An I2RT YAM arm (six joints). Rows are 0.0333 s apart.
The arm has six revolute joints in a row. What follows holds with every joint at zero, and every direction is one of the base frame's.
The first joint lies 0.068 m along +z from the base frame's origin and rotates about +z.
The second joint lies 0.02 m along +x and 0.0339 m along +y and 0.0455 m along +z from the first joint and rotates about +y.
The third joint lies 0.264 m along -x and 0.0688 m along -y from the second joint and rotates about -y.
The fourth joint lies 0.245 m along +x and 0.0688 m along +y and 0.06 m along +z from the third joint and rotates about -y.
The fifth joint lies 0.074 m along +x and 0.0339 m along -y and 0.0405 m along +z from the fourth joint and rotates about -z.
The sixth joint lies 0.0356 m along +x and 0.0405 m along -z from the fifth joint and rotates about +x.
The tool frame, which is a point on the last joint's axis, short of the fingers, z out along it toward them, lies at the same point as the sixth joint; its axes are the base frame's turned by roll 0, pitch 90 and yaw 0 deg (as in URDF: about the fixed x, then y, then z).
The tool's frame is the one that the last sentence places.
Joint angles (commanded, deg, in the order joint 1, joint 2, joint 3, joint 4, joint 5, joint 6), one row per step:
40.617, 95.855, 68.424, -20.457, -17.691, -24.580
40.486, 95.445, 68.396, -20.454, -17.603, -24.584
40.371, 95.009, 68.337, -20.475, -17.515, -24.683
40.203, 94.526, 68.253, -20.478, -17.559, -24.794
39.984, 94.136, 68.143, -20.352, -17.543, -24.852
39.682, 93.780, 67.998, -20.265, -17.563, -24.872
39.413, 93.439, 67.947, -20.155, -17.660, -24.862
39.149, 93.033, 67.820, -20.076, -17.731, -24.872
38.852, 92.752, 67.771, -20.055, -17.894, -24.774
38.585, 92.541, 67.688, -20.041, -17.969, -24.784
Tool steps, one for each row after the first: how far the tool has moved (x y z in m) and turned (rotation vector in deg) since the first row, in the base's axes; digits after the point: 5 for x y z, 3 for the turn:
-0.00012, -0.00127, 0.00230, 0.200, -0.337, -0.187
-0.00045, -0.00257, 0.00454, 0.352, -0.715, -0.292
-0.00074, -0.00418, 0.00695, 0.600, -1.068, -0.354
-0.00056, -0.00584, 0.00882, 0.834, -1.424, -0.544
-0.00011, -0.00791, 0.01023, 1.027, -1.658, -0.819
0.00037, -0.00963, 0.01212, 1.338, -1.915, -1.029
0.00053, -0.01157, 0.01391, 1.599, -2.167, -1.238
0.00108, -0.01338, 0.01533, 1.876, -2.226, -1.491
0.00159, -0.01504, 0.01613, 2.000, -2.312, -1.699

